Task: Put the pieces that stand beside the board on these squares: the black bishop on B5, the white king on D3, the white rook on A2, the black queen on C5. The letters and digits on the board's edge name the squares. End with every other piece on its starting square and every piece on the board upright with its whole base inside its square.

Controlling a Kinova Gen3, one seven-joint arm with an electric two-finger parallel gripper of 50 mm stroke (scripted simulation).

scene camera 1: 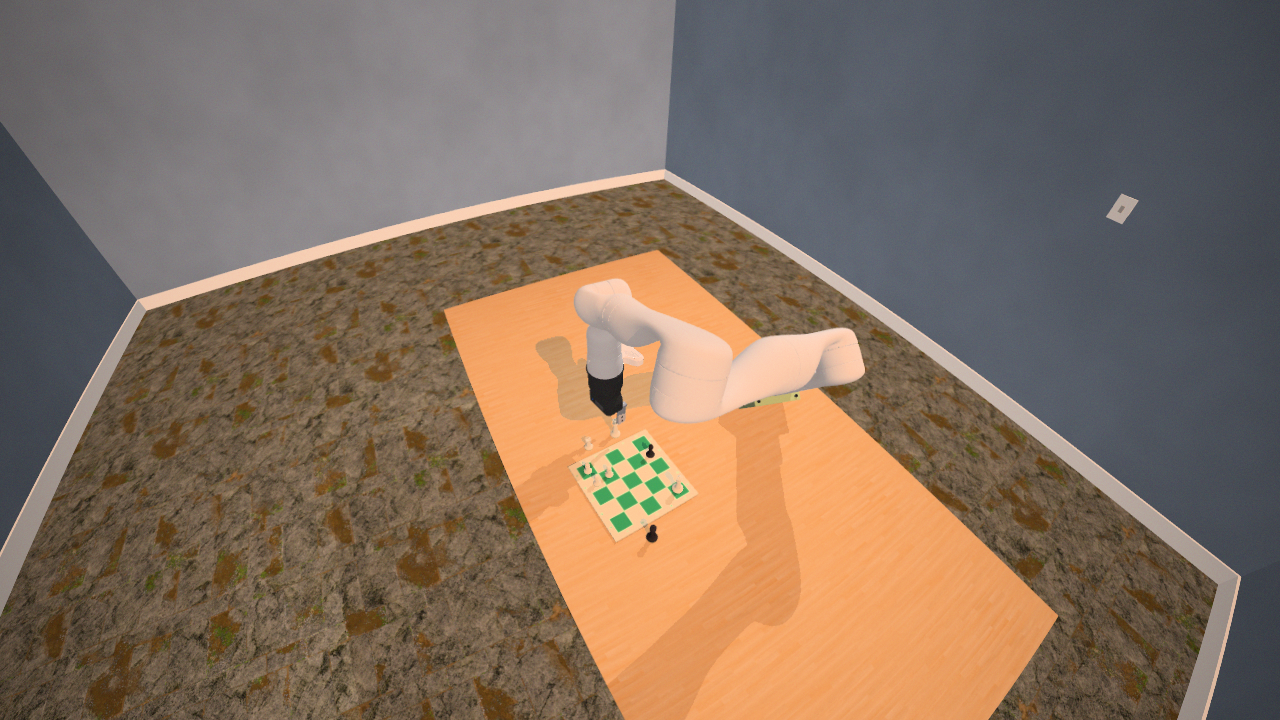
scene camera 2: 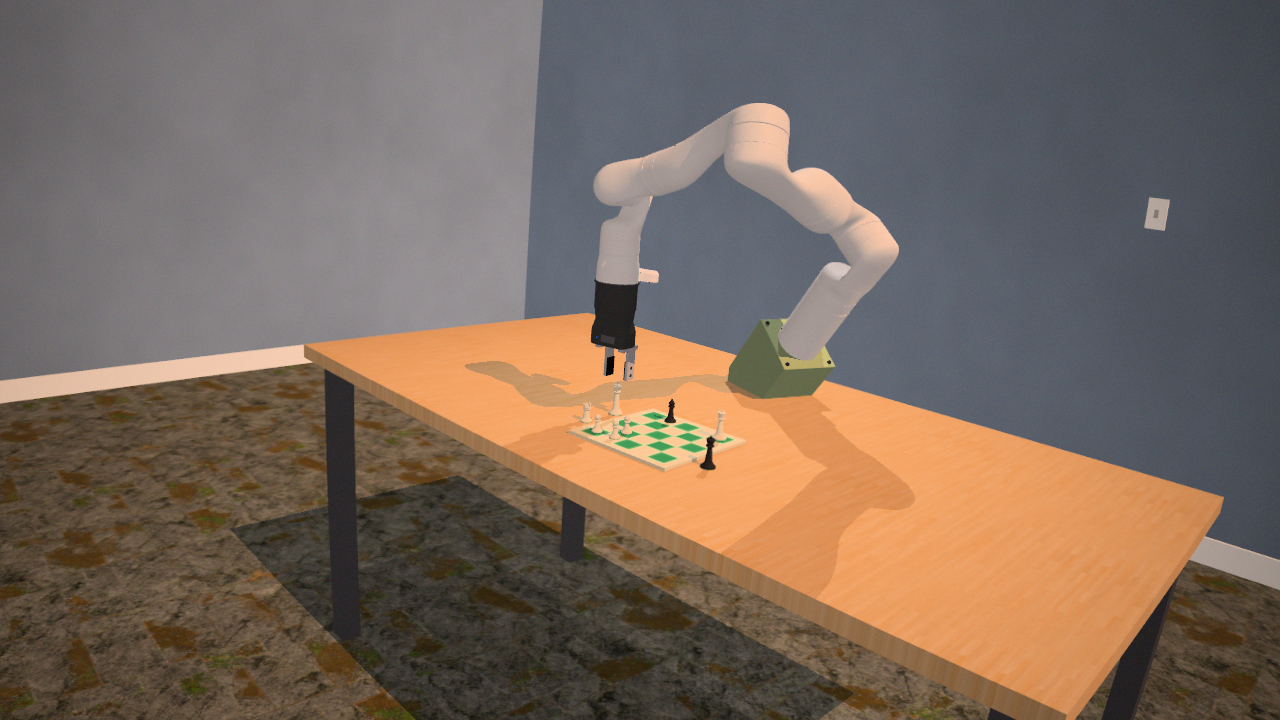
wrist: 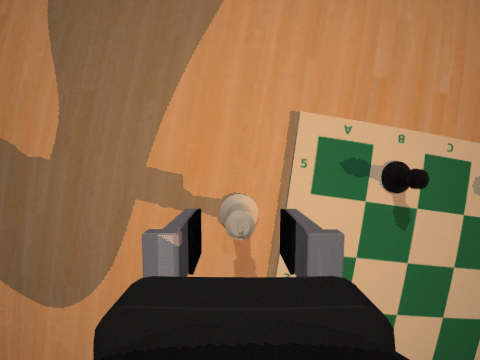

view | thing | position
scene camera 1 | my gripper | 615,416
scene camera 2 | my gripper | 618,377
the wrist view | my gripper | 240,231
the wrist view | black bishop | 396,175
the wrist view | white king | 239,224
